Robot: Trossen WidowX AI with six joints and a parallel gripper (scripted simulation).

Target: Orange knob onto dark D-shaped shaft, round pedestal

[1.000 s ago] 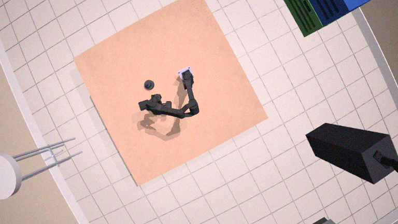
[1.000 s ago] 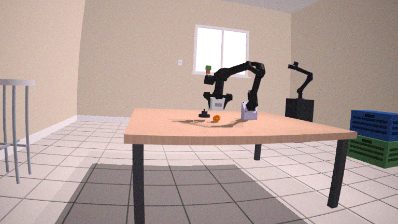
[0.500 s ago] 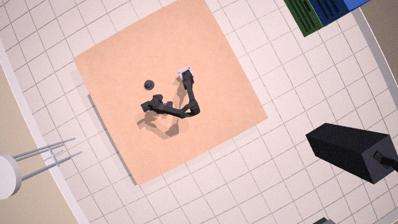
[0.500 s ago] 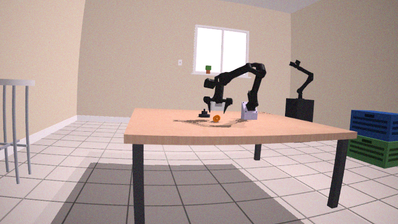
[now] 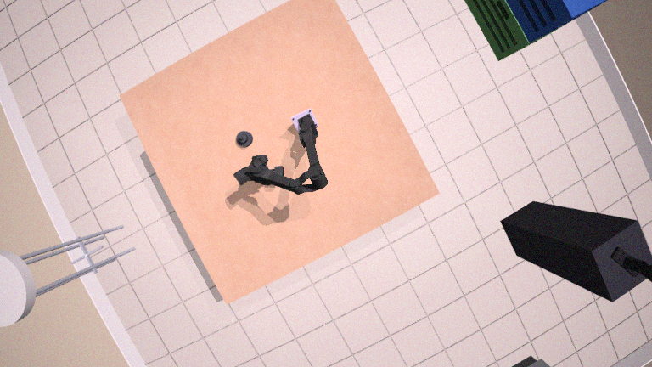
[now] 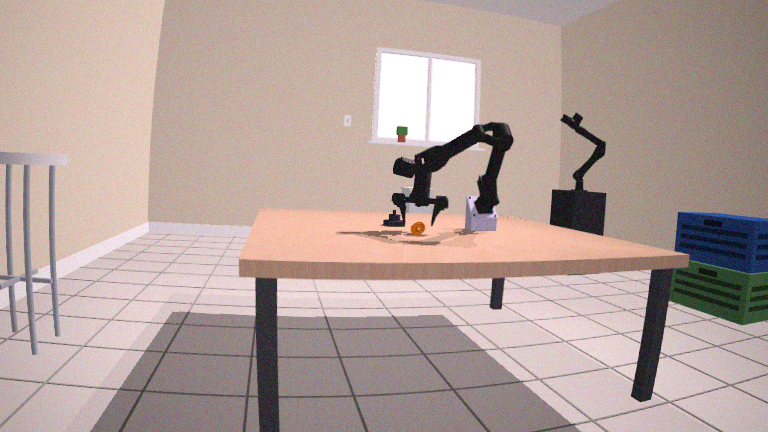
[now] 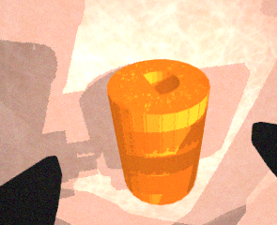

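The orange knob is 10 mm below my gripper tip. The rest, counted from my gripper tip: round pedestal (240 mm to the right, 20 mm ahead).
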